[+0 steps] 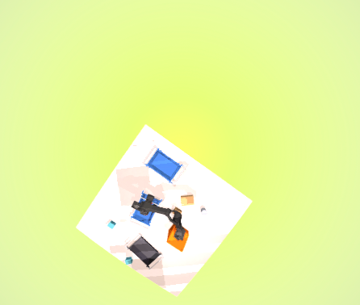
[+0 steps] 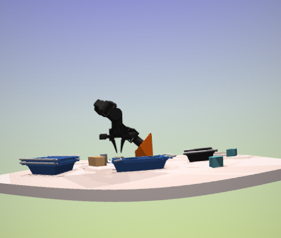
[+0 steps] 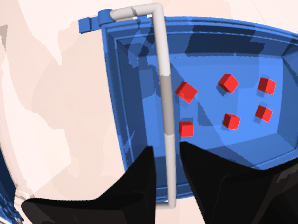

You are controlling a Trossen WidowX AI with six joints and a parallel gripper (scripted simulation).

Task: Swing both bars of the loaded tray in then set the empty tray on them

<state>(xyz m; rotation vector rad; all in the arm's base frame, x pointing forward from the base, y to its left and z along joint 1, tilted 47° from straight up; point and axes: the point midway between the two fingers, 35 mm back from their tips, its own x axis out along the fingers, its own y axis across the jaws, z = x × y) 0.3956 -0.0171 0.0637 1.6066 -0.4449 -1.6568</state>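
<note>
My gripper tip is now 440 mm to the right of the black tray, 290 mm past it and 50 mm above it. From my gripper tip the other things lie so: small grey cylinder: 460 mm behind, 250 mm to the right, 60 mm below; then box: 270 mm behind, 230 mm to the right, 60 mm below.
</note>
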